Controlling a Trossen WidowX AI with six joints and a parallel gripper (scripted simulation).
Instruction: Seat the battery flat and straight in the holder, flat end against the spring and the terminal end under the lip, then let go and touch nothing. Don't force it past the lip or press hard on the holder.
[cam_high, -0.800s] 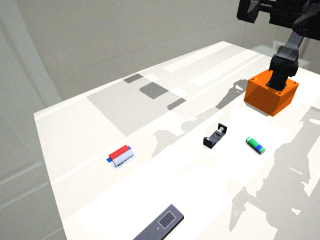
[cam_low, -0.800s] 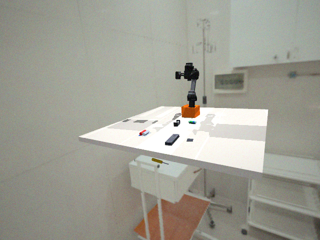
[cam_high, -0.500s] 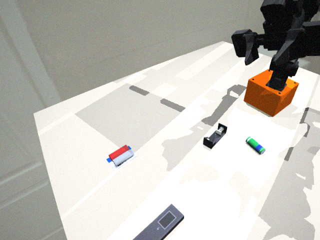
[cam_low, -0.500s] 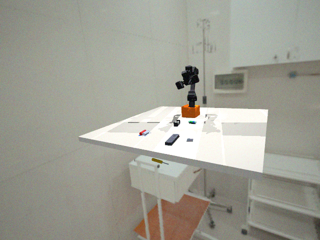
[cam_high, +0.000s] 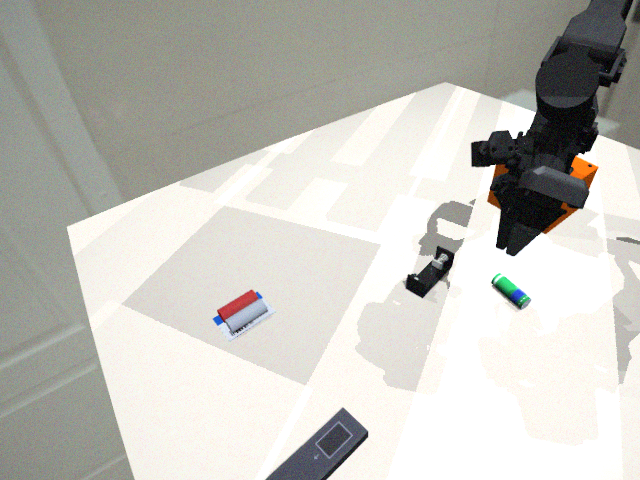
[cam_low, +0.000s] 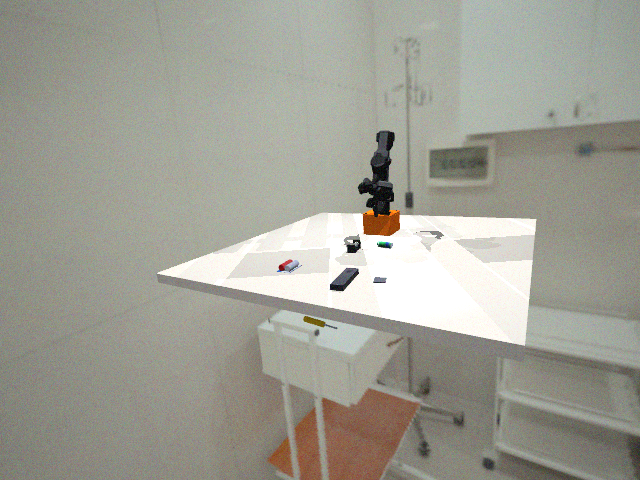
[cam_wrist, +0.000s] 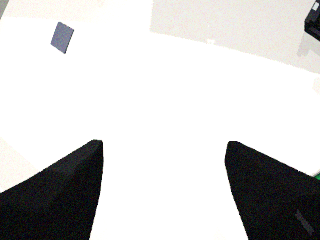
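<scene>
The battery lies 150 mm below my gripper tip, 100 mm behind it and 10 mm to the left of it. From my gripper tip the other things lie so: small dark square 290 mm ahead, 160 mm below, 60 mm to the left; then card 310 mm to the right, 220 mm ahead, 160 mm below; then dark flat device 320 mm ahead, 150 mm below, 50 mm to the right.
</scene>
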